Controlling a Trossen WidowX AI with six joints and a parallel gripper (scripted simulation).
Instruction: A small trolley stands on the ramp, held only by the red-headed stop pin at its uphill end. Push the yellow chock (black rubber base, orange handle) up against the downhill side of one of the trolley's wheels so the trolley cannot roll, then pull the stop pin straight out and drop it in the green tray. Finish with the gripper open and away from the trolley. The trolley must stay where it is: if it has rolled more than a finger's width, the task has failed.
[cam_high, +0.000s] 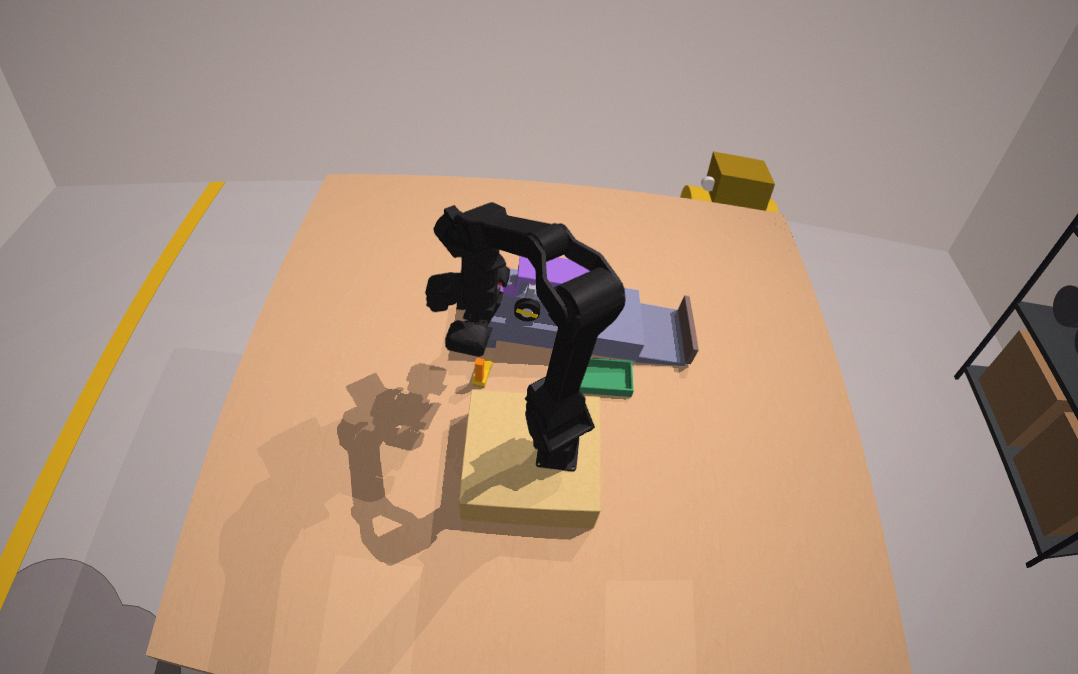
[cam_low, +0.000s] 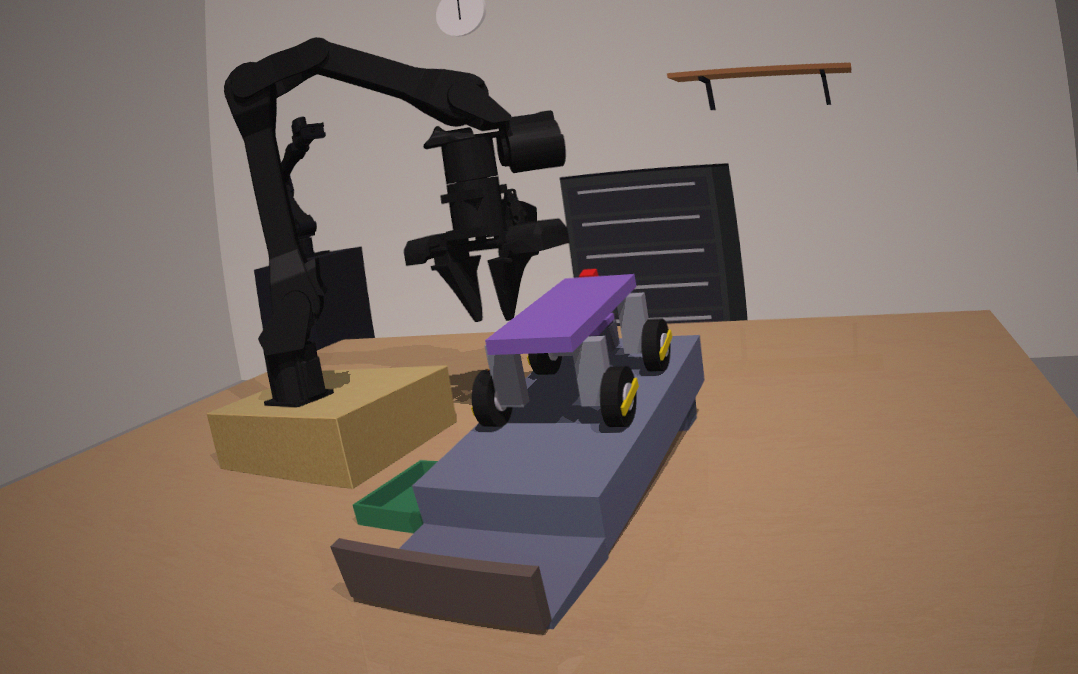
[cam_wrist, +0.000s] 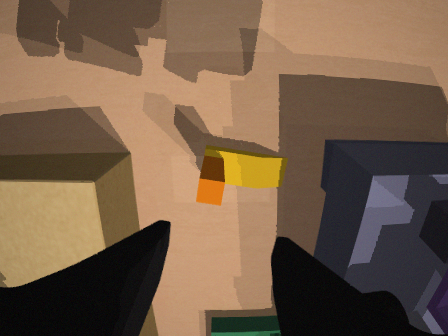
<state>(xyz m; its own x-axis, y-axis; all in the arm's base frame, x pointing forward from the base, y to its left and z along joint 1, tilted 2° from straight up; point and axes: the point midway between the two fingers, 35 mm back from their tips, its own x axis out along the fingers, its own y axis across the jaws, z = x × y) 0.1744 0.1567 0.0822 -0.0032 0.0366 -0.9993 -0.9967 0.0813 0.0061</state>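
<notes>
Now: gripper tip 2 cm short of the yellow chock and 10 cm above it. The rest, counted from my gripper tip: red-headed stop pin (13 cm ahead, 1 cm to the right, 1 cm above); then grey ramp (16 cm ahead, 13 cm to the right, 7 cm below); then trolley (16 cm ahead, 13 cm to the right, 1 cm below).
</notes>
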